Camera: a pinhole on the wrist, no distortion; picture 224 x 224 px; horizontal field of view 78.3 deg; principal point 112.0 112.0 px. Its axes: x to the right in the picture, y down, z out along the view. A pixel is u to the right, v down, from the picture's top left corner.
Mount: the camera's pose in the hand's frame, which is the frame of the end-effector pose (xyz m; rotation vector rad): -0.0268 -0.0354 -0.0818 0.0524 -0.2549 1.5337
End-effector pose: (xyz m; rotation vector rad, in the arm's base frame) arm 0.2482 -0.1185 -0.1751 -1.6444 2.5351 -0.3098
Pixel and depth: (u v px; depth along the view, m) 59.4 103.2 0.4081
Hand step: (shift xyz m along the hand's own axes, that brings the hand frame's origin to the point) -0.0570 -0.2681 0.2877
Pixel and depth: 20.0 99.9 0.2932
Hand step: -0.0429 -0.2852 0.1680
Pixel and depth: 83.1 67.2 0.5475
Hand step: 0.0763 -0.2611 0.4504
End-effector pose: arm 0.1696 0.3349 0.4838 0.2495 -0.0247 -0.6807
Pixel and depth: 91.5 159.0 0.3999
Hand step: -0.2156 -0.1652 0.2782
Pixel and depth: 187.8 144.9 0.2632
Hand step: -0.1213 0.0587 0.1948
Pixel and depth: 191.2 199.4 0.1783
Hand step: -0.1608 0.0356 0.0976
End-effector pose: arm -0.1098 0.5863 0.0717 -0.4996 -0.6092 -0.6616
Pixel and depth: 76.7 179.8 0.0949
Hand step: -0.0860 -0.0756 -0.0002
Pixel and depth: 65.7 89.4 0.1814
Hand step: -0.0220 -0.1315 0.0863
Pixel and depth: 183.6 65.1 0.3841
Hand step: 0.0559 0.0811 0.3474
